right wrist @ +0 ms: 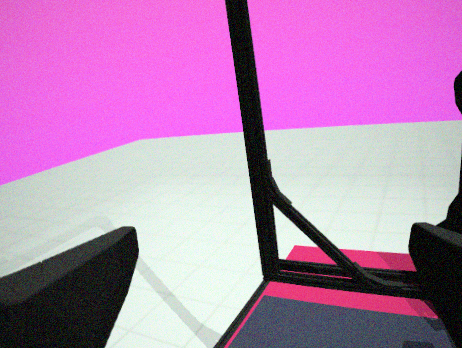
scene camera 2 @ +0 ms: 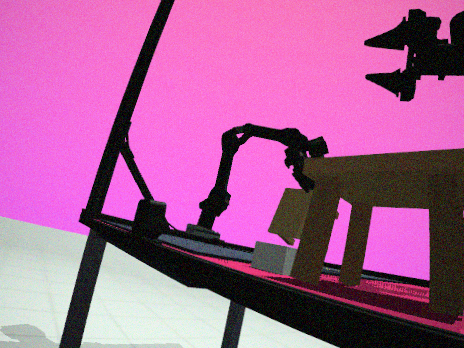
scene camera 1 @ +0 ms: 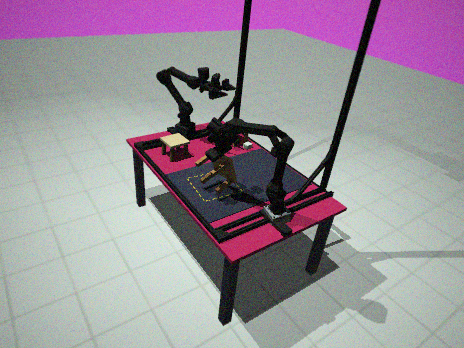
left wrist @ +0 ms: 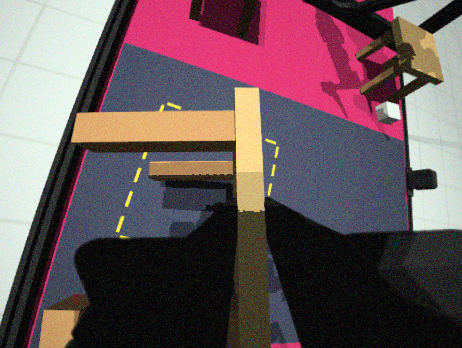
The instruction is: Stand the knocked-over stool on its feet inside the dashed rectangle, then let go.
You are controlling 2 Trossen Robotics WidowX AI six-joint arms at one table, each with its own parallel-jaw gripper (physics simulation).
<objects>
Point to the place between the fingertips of my right gripper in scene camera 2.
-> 364, 60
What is my right gripper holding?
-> Nothing.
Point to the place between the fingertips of my left gripper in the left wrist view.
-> At 248, 204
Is my right gripper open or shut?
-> Open.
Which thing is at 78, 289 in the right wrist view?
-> My right gripper.
</objects>
